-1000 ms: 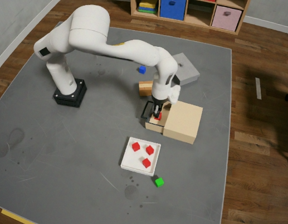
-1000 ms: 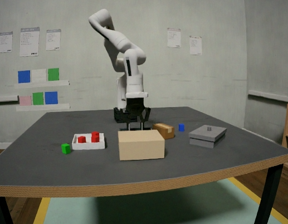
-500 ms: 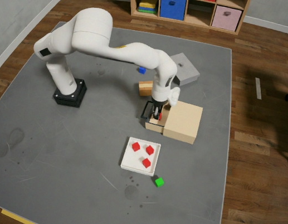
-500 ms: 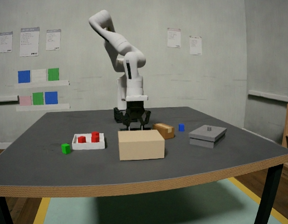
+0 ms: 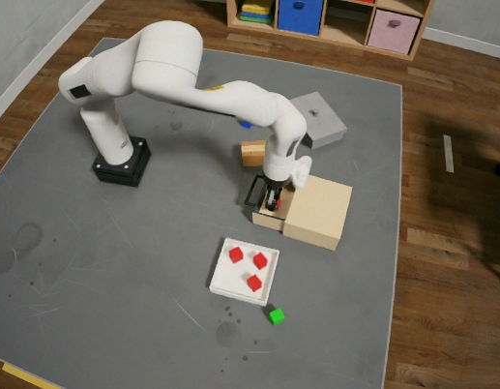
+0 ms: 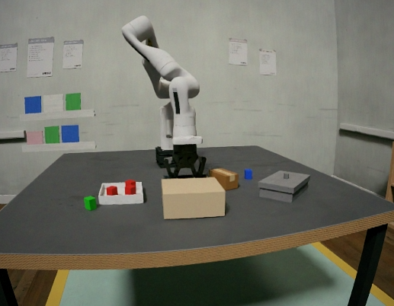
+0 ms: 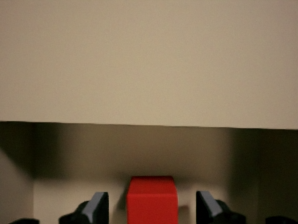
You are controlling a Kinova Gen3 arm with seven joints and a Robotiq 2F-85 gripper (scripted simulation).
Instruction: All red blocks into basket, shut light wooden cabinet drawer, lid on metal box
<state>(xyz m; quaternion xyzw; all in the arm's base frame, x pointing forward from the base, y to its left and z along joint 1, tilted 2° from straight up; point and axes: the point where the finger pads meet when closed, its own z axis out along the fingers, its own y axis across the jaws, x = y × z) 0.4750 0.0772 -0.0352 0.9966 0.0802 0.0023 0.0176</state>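
My gripper is now 22 cm to the left of the white basket, 3 cm above it and 2 cm short of it. From my hand the other things lie so: cardboard box (14 cm to the left, 11 cm behind, 1 cm below); then green block (29 cm to the right, 14 cm ahead, 3 cm below); then light wooden cabinet (7 cm ahead, 1 cm to the left, 1 cm below).
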